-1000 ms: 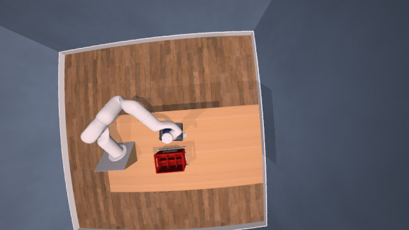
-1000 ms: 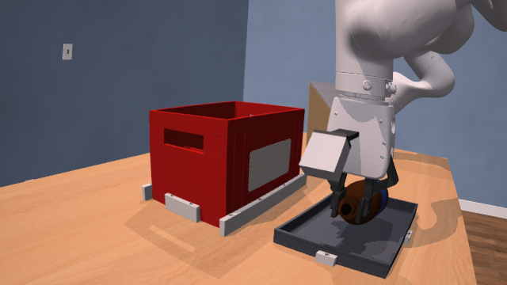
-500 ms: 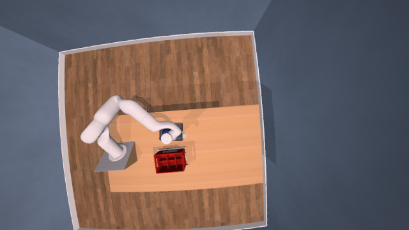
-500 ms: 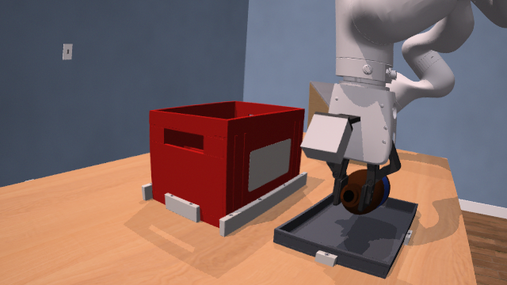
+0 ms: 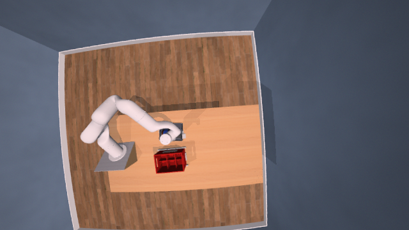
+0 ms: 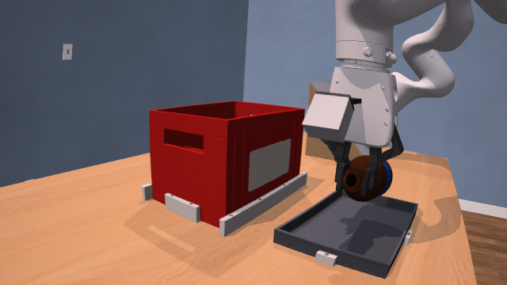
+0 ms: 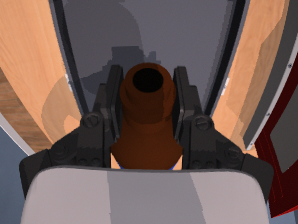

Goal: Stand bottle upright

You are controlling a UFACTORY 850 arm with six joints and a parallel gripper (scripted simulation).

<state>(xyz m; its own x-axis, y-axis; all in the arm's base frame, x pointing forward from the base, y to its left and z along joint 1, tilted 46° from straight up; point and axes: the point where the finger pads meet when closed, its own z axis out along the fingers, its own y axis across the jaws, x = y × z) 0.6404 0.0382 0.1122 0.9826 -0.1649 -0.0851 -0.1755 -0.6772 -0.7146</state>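
Now: the brown bottle 5 cm behind my hand, 1 cm to the left of it and 1 cm below it. The rest, counted from my hand: dark grey tray 10 cm below, 7 cm behind, 1 cm to the left; then red crate 27 cm to the right, 10 cm behind, 3 cm below.
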